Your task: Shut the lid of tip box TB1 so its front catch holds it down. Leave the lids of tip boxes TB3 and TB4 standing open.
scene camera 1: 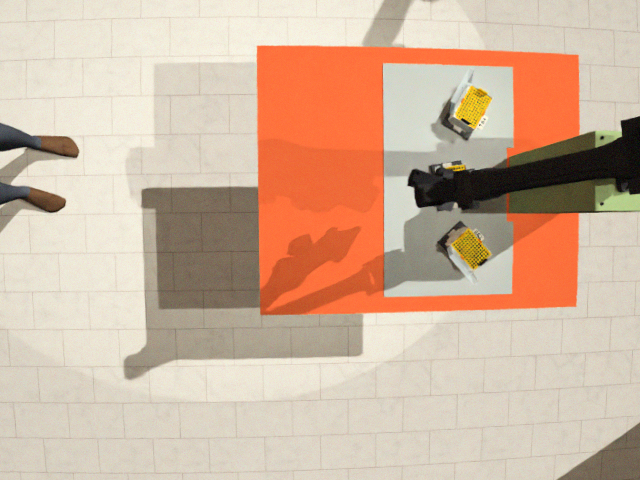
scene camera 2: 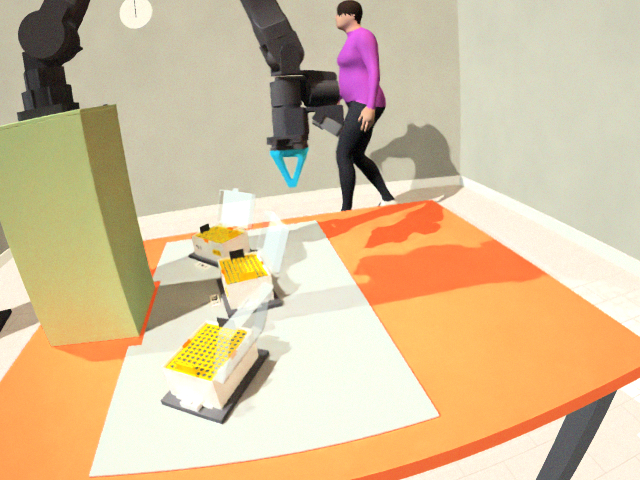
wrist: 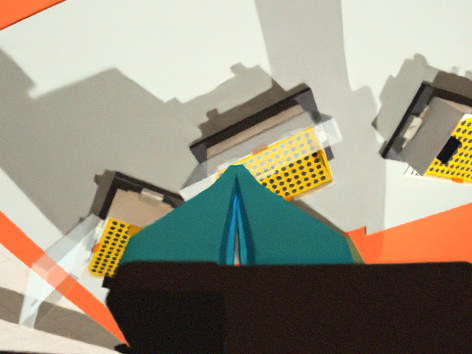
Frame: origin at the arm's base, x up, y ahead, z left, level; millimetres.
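Seen in the pictures: gripper, between the fingertips: (scene camera 2: 292, 186) (wrist: 236, 176); arm's base, origin of its link: (scene camera 2: 51, 115).
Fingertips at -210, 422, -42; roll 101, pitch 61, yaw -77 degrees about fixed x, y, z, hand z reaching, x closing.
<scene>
Pixels of each thing's top centre, then the offset from my fingertips to it, as dx, dy, dz. "spot": a spot on its surface instead. Level surfaces: height alone.
- middle box, centre of its top: (wrist: 277, 186) (scene camera 2: 241, 260) (scene camera 1: 457, 184) -126, -120, +0
- TB4, centre of its top: (scene camera 2: 206, 340) (scene camera 1: 475, 105) -126, -227, -231
- third box, centre of its top: (wrist: 125, 266) (scene camera 2: 217, 228) (scene camera 1: 473, 249) -126, -131, +216
- raised lid, a spot on its surface: (scene camera 2: 236, 207) spot: -96, -70, +256
- pale mat, height of its surface: dx -200
- orange table, height of its surface: dx -203
Three tip boxes with yellow racks stand in a row, their clear lids open. The middle box (scene camera 1: 454, 166) (scene camera 2: 242, 268) (wrist: 302, 175) is partly hidden by my arm in scene camera 1. Its lid (scene camera 2: 276, 243) stands up at the back; its label is unreadable. The box whose tag seems to read TB4 (scene camera 1: 473, 107) (scene camera 2: 209, 351) (wrist: 458, 167) is nearest in scene camera 2. The third box (scene camera 1: 470, 248) (scene camera 2: 219, 236) (wrist: 112, 245) has a raised lid (scene camera 2: 236, 207) and an unreadable tag. I cannot tell TB1 from TB3. My gripper (scene camera 2: 292, 184) (wrist: 236, 176) is shut, empty, above box height.
The boxes stand on a pale mat (scene camera 1: 408, 98) (scene camera 2: 330, 403) on the orange table (scene camera 1: 315, 93) (scene camera 2: 465, 330). My arm's green pedestal (scene camera 1: 547, 196) (scene camera 2: 67, 222) stands beside the mat. A person (scene camera 2: 356, 67) in a purple top stands beyond the table.
</scene>
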